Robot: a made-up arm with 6 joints. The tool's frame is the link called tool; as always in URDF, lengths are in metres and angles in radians.
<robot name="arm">
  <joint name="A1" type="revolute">
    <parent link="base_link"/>
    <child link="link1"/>
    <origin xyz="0 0 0.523" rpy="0 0 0"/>
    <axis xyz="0 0 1"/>
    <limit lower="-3.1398" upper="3.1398" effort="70" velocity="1.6"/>
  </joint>
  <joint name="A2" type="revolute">
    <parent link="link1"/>
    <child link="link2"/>
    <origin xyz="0 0 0" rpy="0 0 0"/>
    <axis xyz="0 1 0"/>
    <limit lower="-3.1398" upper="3.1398" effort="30" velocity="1.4"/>
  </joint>
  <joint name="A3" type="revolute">
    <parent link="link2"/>
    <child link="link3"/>
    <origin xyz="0 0 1.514" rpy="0 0 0"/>
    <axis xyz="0 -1 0"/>
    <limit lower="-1.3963" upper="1.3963" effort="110" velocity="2.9"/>
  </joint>
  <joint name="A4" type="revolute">
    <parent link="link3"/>
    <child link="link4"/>
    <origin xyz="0 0 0" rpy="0 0 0"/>
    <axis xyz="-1 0 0"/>
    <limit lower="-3.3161" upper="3.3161" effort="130" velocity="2"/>
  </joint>
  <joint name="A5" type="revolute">
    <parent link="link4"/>
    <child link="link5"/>
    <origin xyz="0.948 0 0" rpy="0 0 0"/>
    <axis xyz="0 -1 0"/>
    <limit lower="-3.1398" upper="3.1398" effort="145" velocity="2.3"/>
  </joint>
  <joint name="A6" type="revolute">
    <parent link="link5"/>
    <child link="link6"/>
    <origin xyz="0 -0.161 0" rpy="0 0 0"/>
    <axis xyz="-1 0 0"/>
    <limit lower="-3.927" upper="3.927" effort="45" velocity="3.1"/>
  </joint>
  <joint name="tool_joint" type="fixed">
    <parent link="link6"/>
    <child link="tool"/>
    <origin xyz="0 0 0" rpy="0 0 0"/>
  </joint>
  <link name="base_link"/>
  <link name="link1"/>
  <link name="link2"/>
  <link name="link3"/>
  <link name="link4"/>
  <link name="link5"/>
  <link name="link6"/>
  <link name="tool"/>
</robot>
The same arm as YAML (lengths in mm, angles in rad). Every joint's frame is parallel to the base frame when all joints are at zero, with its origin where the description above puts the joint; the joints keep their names.
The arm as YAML. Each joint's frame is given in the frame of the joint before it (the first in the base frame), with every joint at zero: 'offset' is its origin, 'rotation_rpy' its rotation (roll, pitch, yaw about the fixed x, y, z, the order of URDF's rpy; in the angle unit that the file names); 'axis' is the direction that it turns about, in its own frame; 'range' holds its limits. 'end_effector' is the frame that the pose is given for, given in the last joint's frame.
length_unit: mm
angle_unit: rad
chain:
  - id: A1
    offset: [0.0, 0.0, 523.0]
    rotation_rpy: [0.0, 0.0, 0.0]
    axis: [0.0, 0.0, 1.0]
    range: [-3.1398, 3.1398]
  - id: A2
    offset: [0.0, 0.0, 0.0]
    rotation_rpy: [0.0, 0.0, 0.0]
    axis: [0.0, 1.0, 0.0]
    range: [-3.1398, 3.1398]
  - id: A3
    offset: [0.0, 0.0, 1514.0]
    rotation_rpy: [0.0, 0.0, 0.0]
    axis: [0.0, -1.0, 0.0]
    range: [-1.3963, 1.3963]
  - id: A4
    offset: [0.0, 0.0, 0.0]
    rotation_rpy: [0.0, 0.0, 0.0]
    axis: [-1.0, 0.0, 0.0]
    range: [-3.3161, 3.3161]
  - id: A5
    offset: [948.0, 0.0, 0.0]
    rotation_rpy: [0.0, 0.0, 0.0]
    axis: [0.0, -1.0, 0.0]
    range: [-3.1398, 3.1398]
  - id: A6
    offset: [0.0, -161.0, 0.0]
    rotation_rpy: [0.0, 0.0, 0.0]
    axis: [-1.0, 0.0, 0.0]
    range: [-3.927, 3.927]
end_effector:
  offset: [0.0, 0.0, 0.0]
  rotation_rpy: [0.0, 0.0, 0.0]

